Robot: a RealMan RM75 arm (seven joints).
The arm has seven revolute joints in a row. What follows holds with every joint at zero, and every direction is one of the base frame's.
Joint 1 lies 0.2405 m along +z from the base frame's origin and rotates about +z.
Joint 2 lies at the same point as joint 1 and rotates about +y.
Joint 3 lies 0.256 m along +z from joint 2 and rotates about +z.
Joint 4 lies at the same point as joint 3 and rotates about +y.
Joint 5 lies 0.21 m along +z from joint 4 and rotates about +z.
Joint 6 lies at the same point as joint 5 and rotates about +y.
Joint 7 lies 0.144 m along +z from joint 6 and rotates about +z.
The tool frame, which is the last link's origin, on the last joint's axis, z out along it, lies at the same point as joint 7; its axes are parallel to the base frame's.
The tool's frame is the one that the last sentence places.
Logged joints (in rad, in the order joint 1, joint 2, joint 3, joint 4, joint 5, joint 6, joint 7), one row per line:
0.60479 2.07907 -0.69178 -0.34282 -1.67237 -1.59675 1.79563
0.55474 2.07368 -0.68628 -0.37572 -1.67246 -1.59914 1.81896
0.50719 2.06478 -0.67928 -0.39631 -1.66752 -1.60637 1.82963
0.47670 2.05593 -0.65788 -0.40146 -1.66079 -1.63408 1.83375
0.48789 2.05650 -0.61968 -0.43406 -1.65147 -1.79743 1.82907
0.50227 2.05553 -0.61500 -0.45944 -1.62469 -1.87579 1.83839
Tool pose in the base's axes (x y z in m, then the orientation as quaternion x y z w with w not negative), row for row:
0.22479 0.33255 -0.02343 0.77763 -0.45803 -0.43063 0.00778
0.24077 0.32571 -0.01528 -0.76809 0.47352 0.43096 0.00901
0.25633 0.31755 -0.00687 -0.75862 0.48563 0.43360 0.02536
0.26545 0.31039 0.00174 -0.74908 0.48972 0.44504 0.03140
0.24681 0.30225 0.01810 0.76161 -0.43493 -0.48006 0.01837
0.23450 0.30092 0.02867 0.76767 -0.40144 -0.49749 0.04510
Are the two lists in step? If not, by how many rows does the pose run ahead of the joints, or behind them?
They are in step.
